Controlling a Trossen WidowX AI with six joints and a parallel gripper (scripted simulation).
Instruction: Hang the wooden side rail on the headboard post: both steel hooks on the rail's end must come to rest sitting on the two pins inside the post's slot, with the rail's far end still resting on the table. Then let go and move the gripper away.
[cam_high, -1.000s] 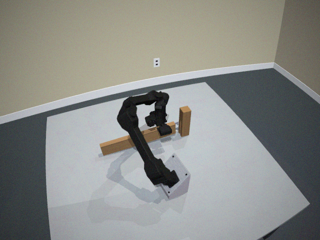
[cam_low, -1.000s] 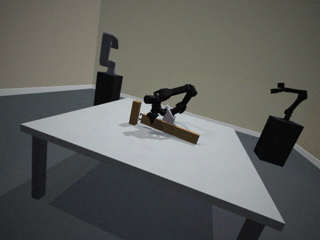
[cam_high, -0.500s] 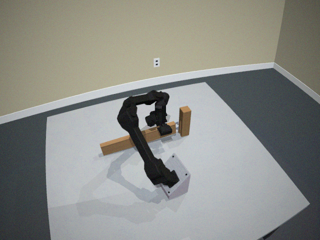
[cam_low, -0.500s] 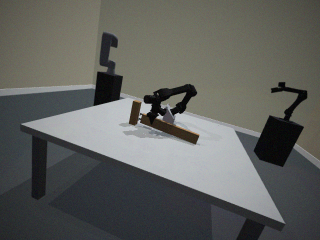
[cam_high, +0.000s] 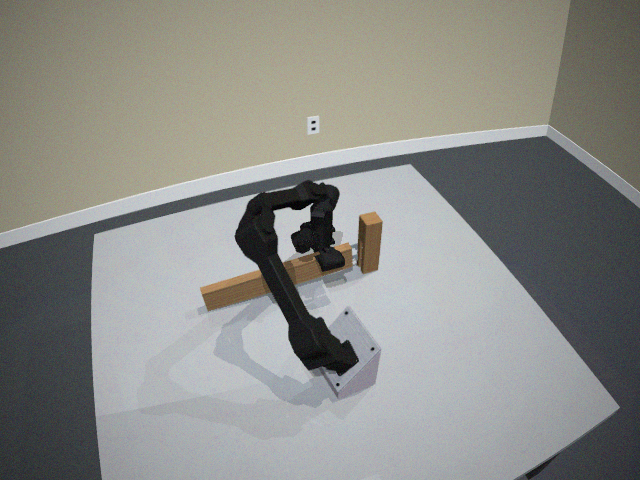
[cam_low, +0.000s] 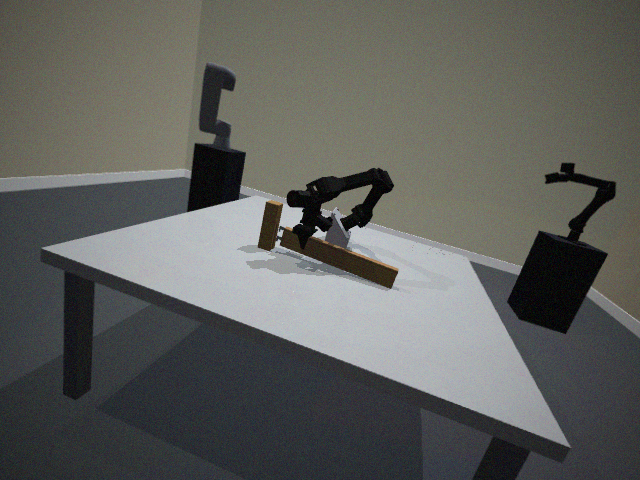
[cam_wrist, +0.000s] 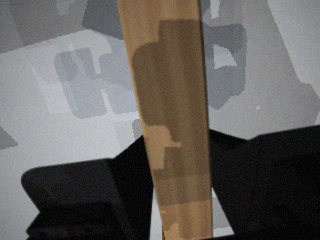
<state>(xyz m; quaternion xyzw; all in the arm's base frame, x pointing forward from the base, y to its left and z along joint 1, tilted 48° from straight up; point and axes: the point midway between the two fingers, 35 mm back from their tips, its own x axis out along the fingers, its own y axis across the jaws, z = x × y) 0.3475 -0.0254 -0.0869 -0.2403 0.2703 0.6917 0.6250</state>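
The wooden headboard post is 14 cm to the right of my gripper tip and 4 cm above it.
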